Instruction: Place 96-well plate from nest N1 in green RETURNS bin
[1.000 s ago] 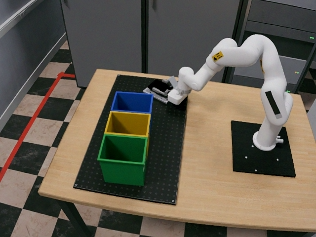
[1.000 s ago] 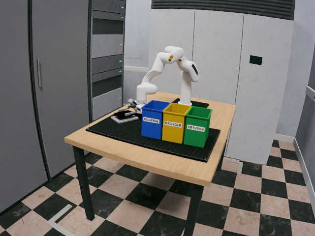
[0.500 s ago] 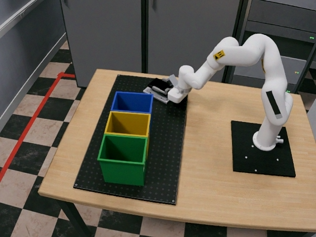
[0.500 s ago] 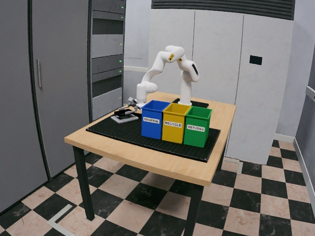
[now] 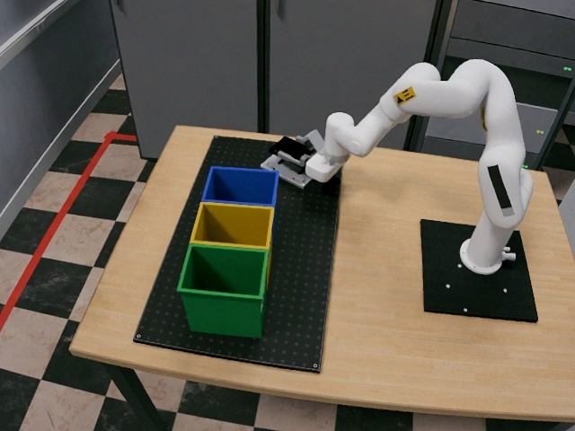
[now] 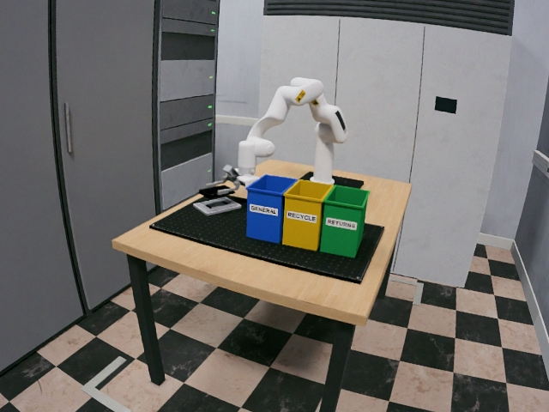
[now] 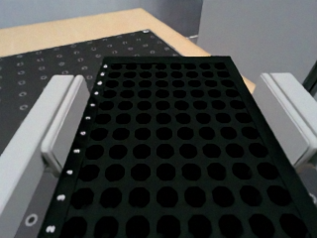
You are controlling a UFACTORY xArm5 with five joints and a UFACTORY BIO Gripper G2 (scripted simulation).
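Now: hand 7 cm above the plate nest N1. Also, from my hand: black 96-well plate (1 cm below); then blue general bin (29 cm to the left, 10 cm ahead, 1 cm above); then yellow recycle bin (42 cm to the left, 10 cm ahead, 1 cm above).
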